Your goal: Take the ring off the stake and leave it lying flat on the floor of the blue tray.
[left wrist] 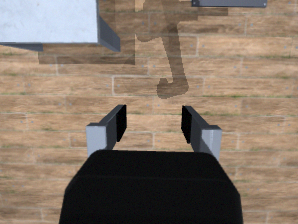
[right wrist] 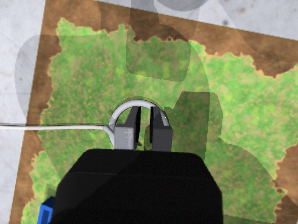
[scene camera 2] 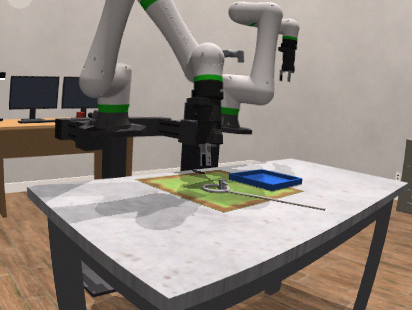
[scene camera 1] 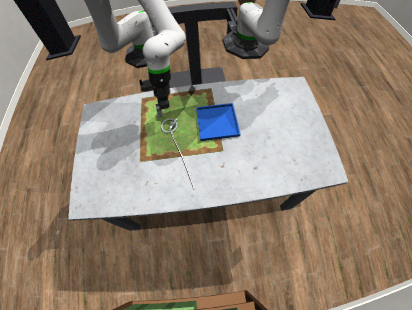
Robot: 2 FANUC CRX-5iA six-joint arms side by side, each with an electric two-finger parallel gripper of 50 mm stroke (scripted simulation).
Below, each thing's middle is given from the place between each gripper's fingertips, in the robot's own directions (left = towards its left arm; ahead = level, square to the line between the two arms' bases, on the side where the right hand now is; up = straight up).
I see my right gripper point(scene camera 2: 205, 165) 2 cm short of the blue tray point(scene camera 1: 214, 120), 28 cm to the right of it and 8 cm above it.
The blue tray lies 70 cm to the right of my left hand, 49 cm ahead of it and 42 cm below it.
